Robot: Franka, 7 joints.
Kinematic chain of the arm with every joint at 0, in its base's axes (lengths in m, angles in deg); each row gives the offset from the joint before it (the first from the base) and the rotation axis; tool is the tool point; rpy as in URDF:
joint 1: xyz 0 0 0.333 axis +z
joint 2: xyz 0 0 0 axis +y
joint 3: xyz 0 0 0.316 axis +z
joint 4: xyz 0.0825 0 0 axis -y
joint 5: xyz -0.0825 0 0.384 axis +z
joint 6: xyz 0 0 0 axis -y
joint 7: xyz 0.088 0 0 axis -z
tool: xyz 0 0 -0.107 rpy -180 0 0
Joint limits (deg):
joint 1: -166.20..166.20
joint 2: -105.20..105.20
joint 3: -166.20..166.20
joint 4: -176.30..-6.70
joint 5: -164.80..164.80
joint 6: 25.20..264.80
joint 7: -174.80..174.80
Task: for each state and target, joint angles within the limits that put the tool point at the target. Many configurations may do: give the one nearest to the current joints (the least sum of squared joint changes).
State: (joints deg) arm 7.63 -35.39 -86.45 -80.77 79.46 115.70 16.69
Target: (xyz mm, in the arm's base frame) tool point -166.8 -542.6 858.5
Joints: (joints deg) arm 4.09 -34.28 -82.65 -71.15 80.66 115.58 16.69
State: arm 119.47 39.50 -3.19 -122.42 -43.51 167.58 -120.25
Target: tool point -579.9 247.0 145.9
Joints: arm 138.72 42.06 14.57 -110.62 -43.51 170.28 -120.25
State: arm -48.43 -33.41 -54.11 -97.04 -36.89 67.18 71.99
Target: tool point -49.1 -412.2 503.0
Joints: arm -35.94 -21.65 -46.41 -119.05 -30.86 66.25 71.99
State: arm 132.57 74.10 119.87 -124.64 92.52 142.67 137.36
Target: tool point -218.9 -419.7 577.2
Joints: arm 144.62 66.94 118.66 -130.87 92.56 142.87 137.36
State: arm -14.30 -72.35 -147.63 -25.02 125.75 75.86 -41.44
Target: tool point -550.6 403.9 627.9
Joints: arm -41.38 -73.89 -144.00 -6.70 130.25 58.04 -41.44
